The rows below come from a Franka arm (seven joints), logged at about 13 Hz.
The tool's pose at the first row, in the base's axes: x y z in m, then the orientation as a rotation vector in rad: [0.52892, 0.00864, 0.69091, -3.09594, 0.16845, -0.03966]
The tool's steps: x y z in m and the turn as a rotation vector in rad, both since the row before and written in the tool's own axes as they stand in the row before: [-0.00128, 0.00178, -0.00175, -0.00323, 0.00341, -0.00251]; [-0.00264, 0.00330, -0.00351, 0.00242, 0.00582, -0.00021]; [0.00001, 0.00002, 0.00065, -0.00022, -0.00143, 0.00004]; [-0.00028, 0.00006, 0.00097, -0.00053, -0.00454, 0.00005]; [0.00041, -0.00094, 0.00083, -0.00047, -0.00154, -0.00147]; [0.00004, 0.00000, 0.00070, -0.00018, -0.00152, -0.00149]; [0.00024, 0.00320, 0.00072, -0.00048, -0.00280, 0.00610]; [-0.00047, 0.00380, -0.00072, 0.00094, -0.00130, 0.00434]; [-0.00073, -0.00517, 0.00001, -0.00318, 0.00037, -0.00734]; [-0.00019, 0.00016, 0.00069, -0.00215, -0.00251, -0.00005]
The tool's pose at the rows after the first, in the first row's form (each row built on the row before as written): [0.52741, 0.00694, 0.69255, -3.09951, 0.16491, -0.04479]; [0.52433, 0.00382, 0.69586, -3.09727, 0.16459, -0.05398]; [0.52436, 0.00382, 0.69521, -3.09745, 0.16462, -0.05175]; [0.52411, 0.00383, 0.69423, -3.09785, 0.16459, -0.04468]; [0.52464, 0.00475, 0.69345, -3.09841, 0.16230, -0.04231]; [0.52470, 0.00477, 0.69275, -3.09868, 0.15996, -0.03999]; [0.52463, 0.00159, 0.69191, -3.09849, 0.16935, -0.03543]; [0.52373, -0.00216, 0.69247, -3.09708, 0.17596, -0.03336]; [0.52359, 0.00306, 0.69266, -3.10097, 0.16483, -0.03391]; [0.52340, 0.00295, 0.69196, -3.10303, 0.16482, -0.02986]
